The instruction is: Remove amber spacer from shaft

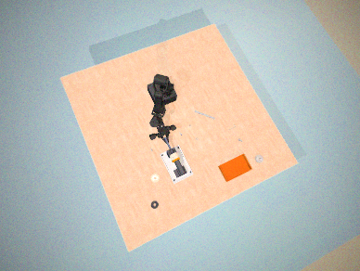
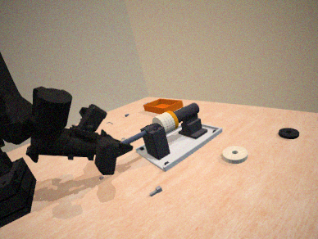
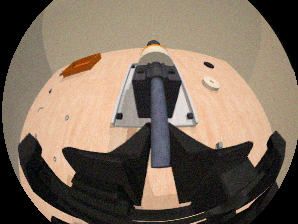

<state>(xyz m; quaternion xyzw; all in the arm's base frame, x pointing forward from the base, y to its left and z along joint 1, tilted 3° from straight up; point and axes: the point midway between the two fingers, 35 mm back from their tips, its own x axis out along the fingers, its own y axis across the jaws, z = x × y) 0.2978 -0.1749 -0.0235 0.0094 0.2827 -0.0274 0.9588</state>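
Now: the shaft 70 mm ahead of my gripper tip and 20 mm above it. The rest, counted from my gripper tip: cream washer 160 mm ahead, 180 mm to the right, 60 mm below; then black washer 310 mm ahead, 260 mm to the right, 60 mm below; then amber spacer 130 mm ahead, 10 mm to the right, 20 mm above.
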